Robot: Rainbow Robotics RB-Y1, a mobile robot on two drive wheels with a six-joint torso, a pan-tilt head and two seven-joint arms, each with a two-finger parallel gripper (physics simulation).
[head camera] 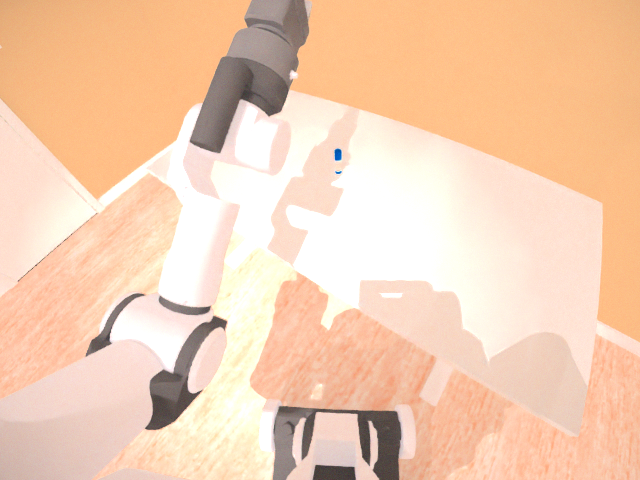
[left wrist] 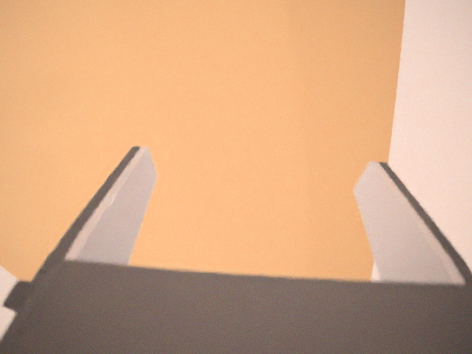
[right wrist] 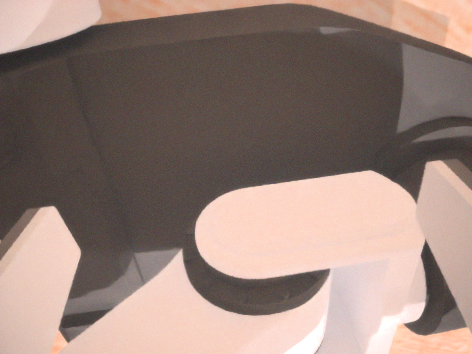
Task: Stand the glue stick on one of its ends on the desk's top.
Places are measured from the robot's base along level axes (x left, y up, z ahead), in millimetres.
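Pixels of known places: left gripper, fingertip midpoint: [left wrist: 257, 168]; right gripper, fingertip midpoint: [right wrist: 238, 210].
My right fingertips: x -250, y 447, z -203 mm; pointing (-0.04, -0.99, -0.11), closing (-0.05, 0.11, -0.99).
Behind a point stands the place of what it marks.
The glue stick [head camera: 338, 154] {x 6, y 802, z 753 mm}, with a blue cap, a pale body and a blue base, appears to stand upright, cap up, on the white desk's top [head camera: 465, 206] {x -383, y 720, z 617 mm} in the head camera. The arm's shadow falls around it. It does not show in the wrist views. My left gripper [left wrist: 257, 168] {x 50, y 1278, z 562 mm} is open and empty, facing an orange surface; in the head camera the left arm reaches to the top edge, up and left of the glue stick, and its fingertips cannot be made out. My right gripper [right wrist: 238, 210] {x -250, y 447, z -203 mm} is open and empty, over parts of my own body.
The desk's far edge meets the orange surface [head camera: 491, 67] {x -489, y 994, z 978 mm} in the head camera. A pale panel [head camera: 41, 206] {x 2069, y 321, z 1026 mm} is at the left, above the wood-patterned floor [head camera: 103, 268] {x 1580, y 0, z 732 mm}. My wheeled base [head camera: 336, 439] is at the bottom, in front of the desk. A pale surface [left wrist: 440, 100] {x -537, y 2437, z 705 mm} borders the left wrist view.
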